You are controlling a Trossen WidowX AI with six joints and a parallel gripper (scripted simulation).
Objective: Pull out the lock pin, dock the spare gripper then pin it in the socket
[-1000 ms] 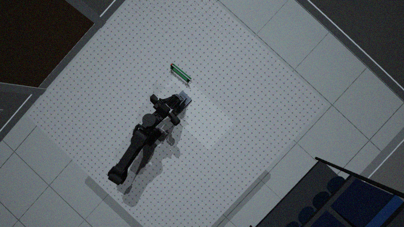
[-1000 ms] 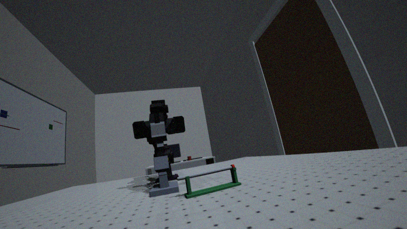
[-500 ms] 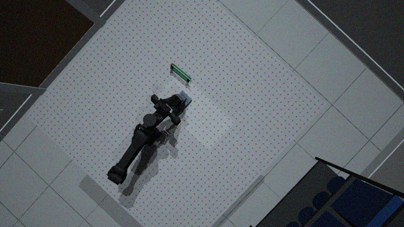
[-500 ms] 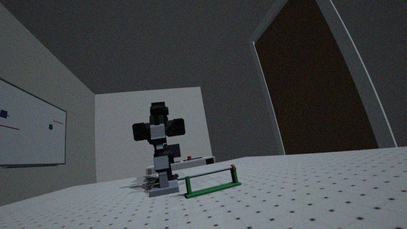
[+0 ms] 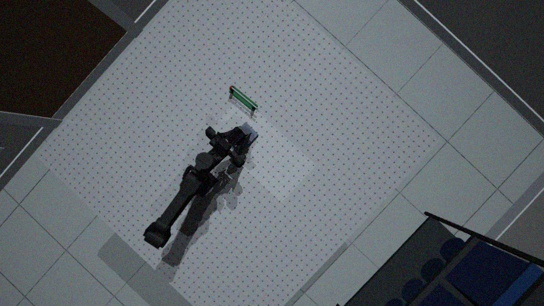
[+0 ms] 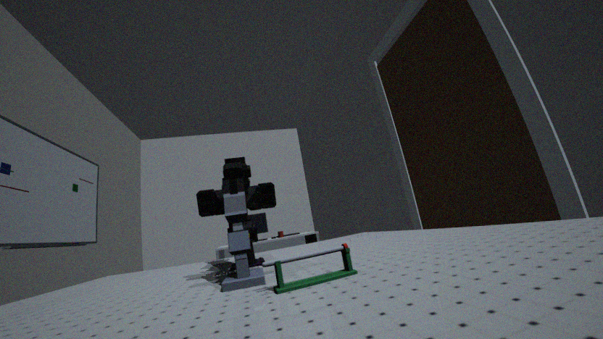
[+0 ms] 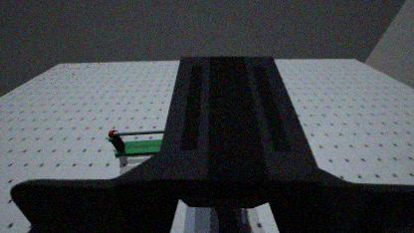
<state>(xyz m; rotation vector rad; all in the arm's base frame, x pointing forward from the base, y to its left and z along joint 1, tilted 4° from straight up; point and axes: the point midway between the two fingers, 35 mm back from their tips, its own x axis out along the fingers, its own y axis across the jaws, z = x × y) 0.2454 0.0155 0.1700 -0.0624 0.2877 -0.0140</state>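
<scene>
My gripper tip is 13 cm above the green rack, 12 cm to the right of it and 11 cm short of it. Round my gripper tip: spare gripper 1 cm behind; grey mount 11 cm below, 1 cm behind.
</scene>
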